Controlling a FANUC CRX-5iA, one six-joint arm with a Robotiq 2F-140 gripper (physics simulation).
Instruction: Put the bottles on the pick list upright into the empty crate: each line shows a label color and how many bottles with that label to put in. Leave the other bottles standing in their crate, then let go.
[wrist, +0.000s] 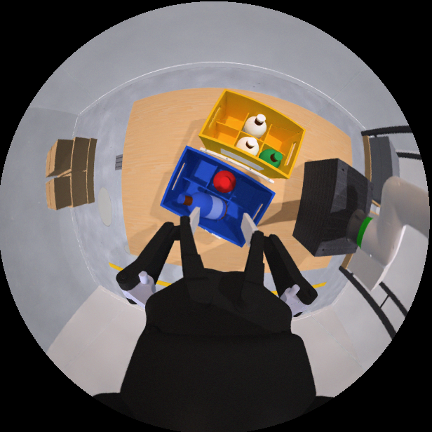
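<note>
The blue crate (171, 186) stands on the table with dividers inside. A red bottle (224, 181) stands in its upper middle part. A blue bottle (202, 204) with a pale label lies tilted on its side in the lower part, its brown cap toward the left wall. The yellow crate (297, 150) stands above it in the view and holds two white bottles (255, 126) (247, 146) and a green bottle (270, 158), all upright. My gripper (220, 217) is open and empty, its fingertips over the blue crate's near side, by the blue bottle's lower end. The pick list cannot be read here.
A thin white strip (240, 164) runs between the two crates. The dark block of the robot's base (325, 207) stands on the table (150, 125) at the right, with the pale arm beyond. Cardboard boxes (81, 171) are stacked at the far left, off the table.
</note>
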